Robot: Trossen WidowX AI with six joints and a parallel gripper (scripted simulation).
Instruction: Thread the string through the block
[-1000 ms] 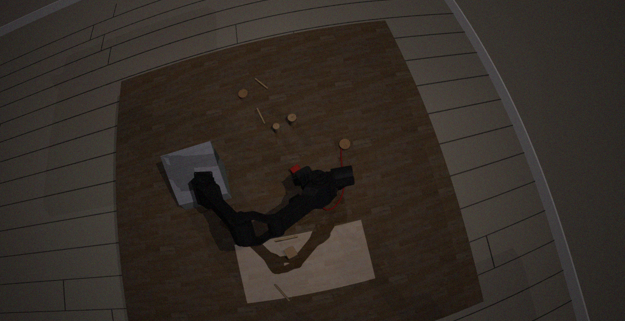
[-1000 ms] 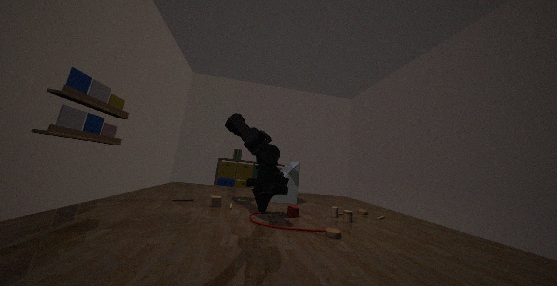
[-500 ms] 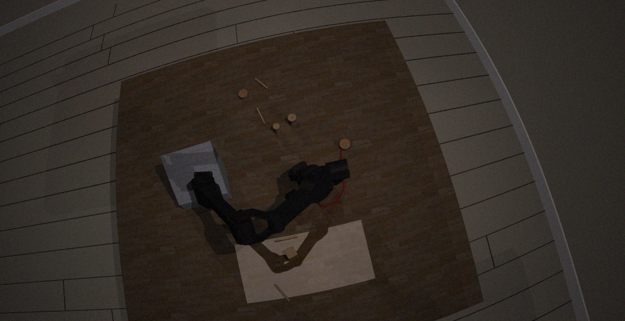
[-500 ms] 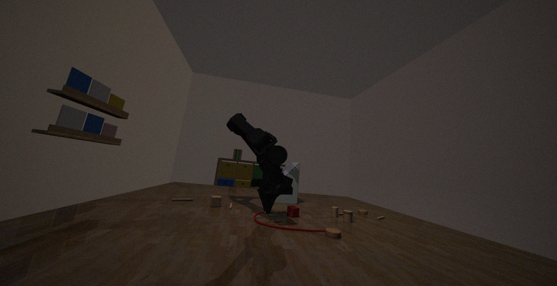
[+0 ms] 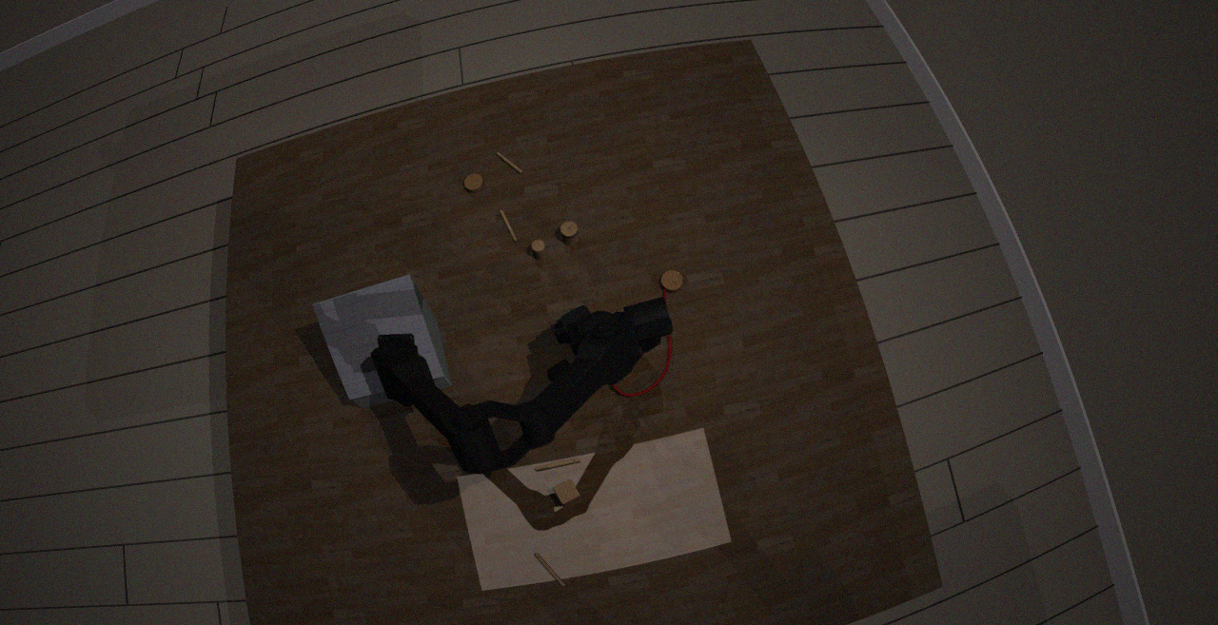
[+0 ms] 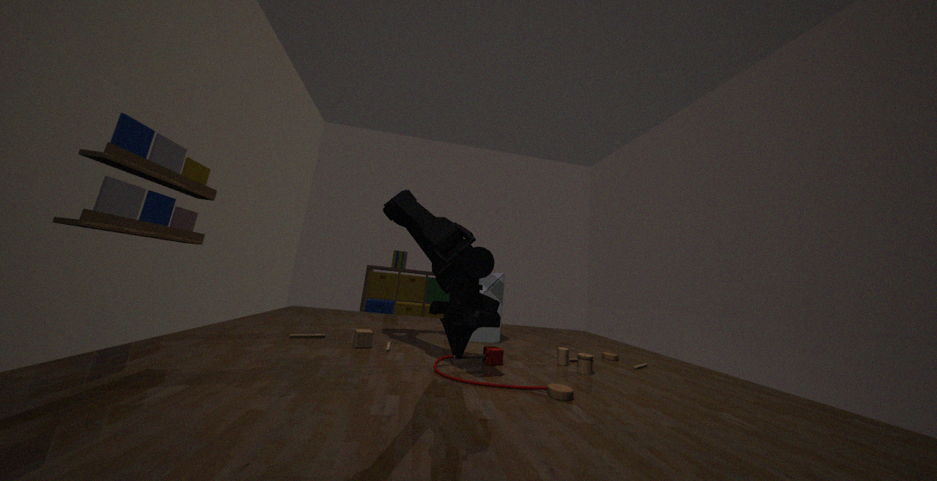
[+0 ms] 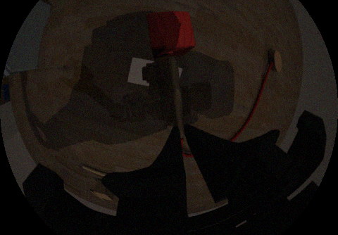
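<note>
My gripper tip is 8 cm to the right of the red cube and 4 cm past it. The rest, counted from my gripper tip: small wooden block 21 cm to the right, 9 cm behind.
</note>
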